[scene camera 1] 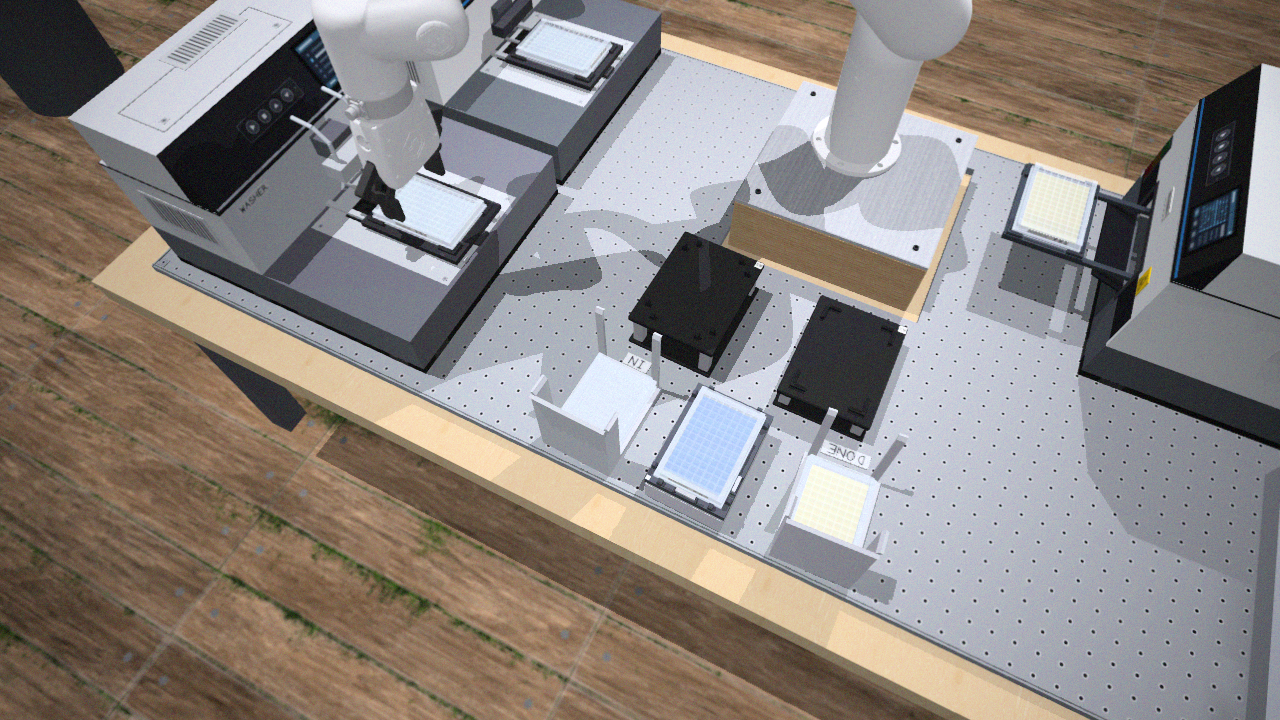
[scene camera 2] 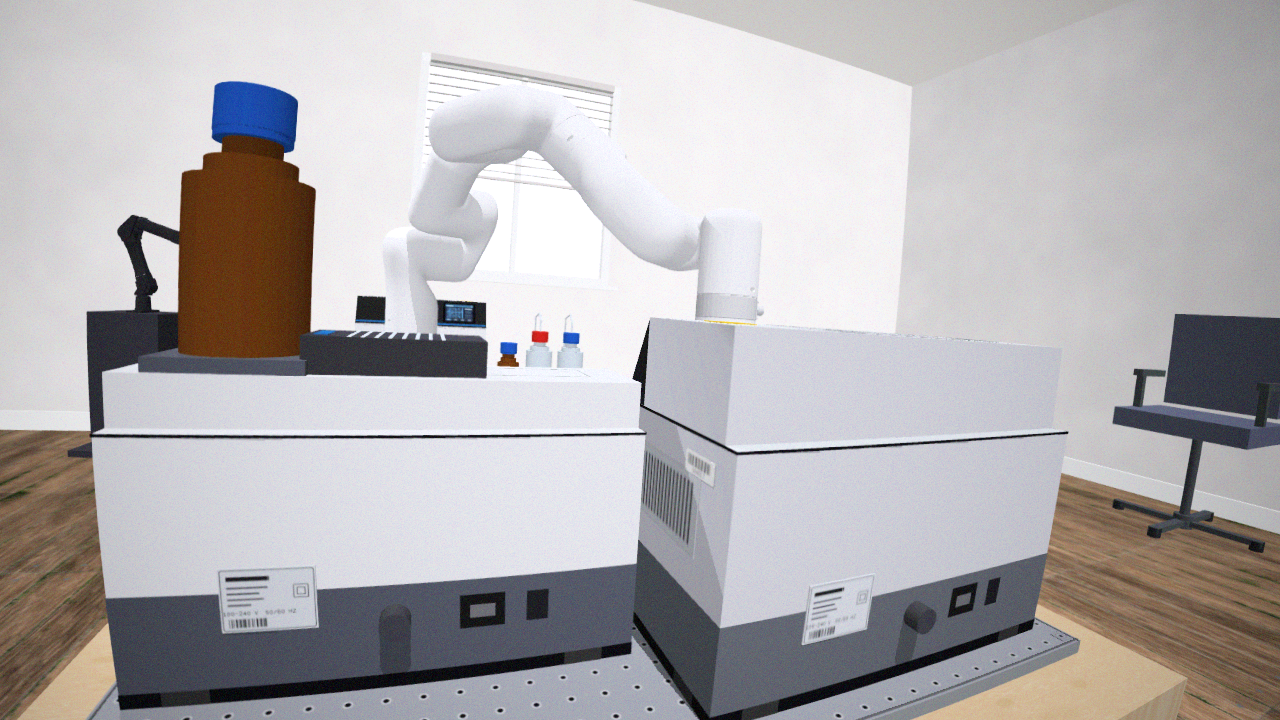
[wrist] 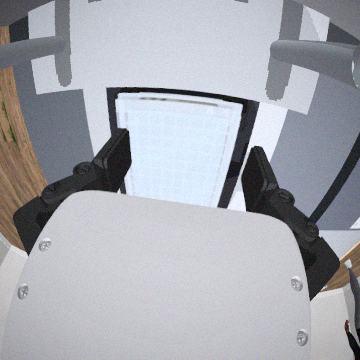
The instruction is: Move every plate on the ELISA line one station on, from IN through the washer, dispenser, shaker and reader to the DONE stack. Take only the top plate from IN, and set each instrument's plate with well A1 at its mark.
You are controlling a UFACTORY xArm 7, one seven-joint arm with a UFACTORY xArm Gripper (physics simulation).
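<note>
There is a brown bottle [scene camera 2: 246, 230] in my sight, and I see a cream plate [scene camera 1: 834, 499] as well as a cream plate [scene camera 1: 1055, 207]. I also see my gripper [scene camera 1: 415, 194].
</note>
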